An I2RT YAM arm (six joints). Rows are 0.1 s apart.
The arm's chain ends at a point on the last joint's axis. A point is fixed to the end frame.
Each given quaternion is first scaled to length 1.
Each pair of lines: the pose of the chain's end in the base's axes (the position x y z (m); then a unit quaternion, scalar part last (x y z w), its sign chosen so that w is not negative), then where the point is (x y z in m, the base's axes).
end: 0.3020 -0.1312 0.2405 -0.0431 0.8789 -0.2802 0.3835
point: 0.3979 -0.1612 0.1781
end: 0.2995 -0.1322 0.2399 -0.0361 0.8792 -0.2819 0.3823
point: 0.3950 -0.1634 0.1775
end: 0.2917 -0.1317 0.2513 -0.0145 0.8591 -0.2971 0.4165
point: 0.3914 -0.1668 0.1983
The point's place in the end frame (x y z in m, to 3 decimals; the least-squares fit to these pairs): -0.018 0.021 0.115
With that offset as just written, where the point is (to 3 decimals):
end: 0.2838 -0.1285 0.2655 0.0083 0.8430 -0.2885 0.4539
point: 0.388 -0.163 0.221
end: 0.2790 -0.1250 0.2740 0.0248 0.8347 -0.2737 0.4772
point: 0.385 -0.158 0.234
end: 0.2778 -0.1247 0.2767 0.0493 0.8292 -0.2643 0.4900
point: 0.385 -0.160 0.240
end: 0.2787 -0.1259 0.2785 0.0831 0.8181 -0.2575 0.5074
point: 0.386 -0.164 0.247
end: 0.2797 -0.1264 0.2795 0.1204 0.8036 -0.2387 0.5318
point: 0.388 -0.166 0.254
